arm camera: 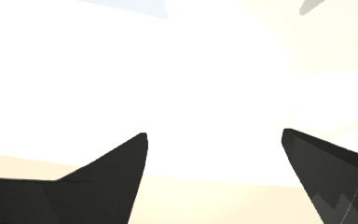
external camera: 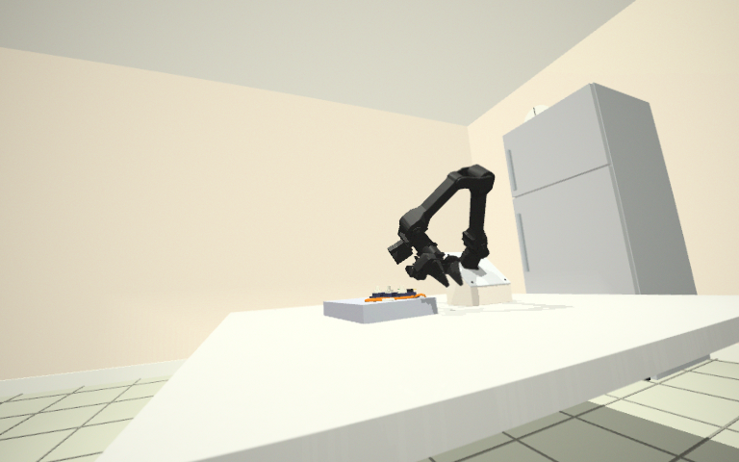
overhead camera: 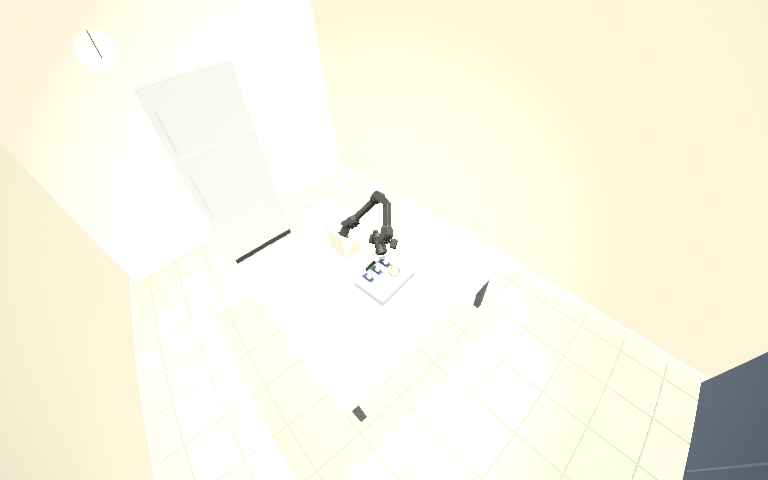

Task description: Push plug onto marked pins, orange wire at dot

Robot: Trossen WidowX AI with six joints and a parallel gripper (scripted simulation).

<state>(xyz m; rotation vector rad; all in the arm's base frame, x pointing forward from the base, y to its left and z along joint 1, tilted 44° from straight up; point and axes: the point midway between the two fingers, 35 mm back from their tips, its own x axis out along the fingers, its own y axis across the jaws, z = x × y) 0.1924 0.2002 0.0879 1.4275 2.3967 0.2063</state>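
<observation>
The green band is 9 cm ahead of my gripper tip and 21 cm to the right of it. Also, from my gripper tip: grey holder plate 24 cm ahead, 14 cm to the right, 5 cm below.
</observation>
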